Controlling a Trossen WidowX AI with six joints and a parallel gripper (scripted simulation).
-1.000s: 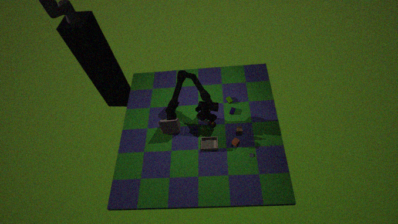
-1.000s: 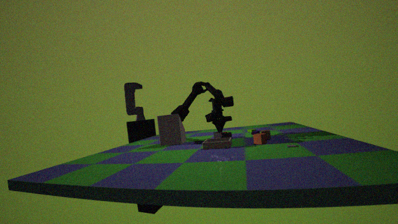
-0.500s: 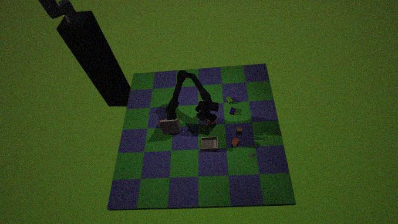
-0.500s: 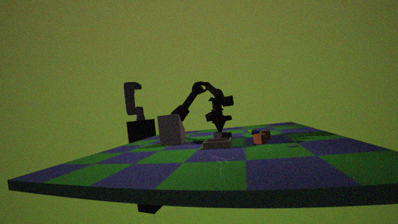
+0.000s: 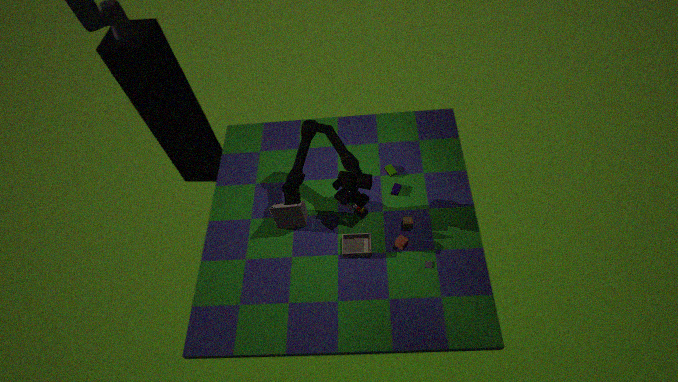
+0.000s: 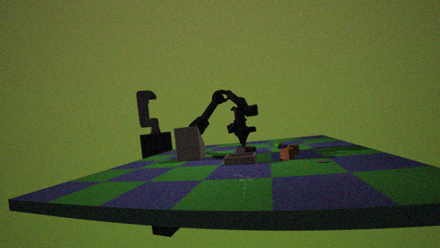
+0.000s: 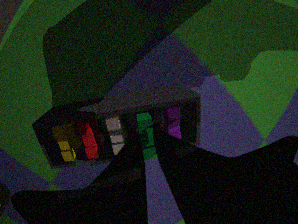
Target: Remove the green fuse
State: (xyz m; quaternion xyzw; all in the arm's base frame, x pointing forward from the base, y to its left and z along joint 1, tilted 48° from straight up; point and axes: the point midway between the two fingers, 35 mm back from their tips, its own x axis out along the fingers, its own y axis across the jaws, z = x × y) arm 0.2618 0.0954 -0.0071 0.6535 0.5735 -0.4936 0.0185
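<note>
My gripper tip is 30 mm short of the tray, 210 mm to the left of it and 40 mm above it. Also, from my gripper tip: brown cube 270 mm ahead, 90 mm to the right, 20 mm below; green fuse 10 mm below; orange cube 240 mm ahead, 200 mm to the right, 20 mm below.
</note>
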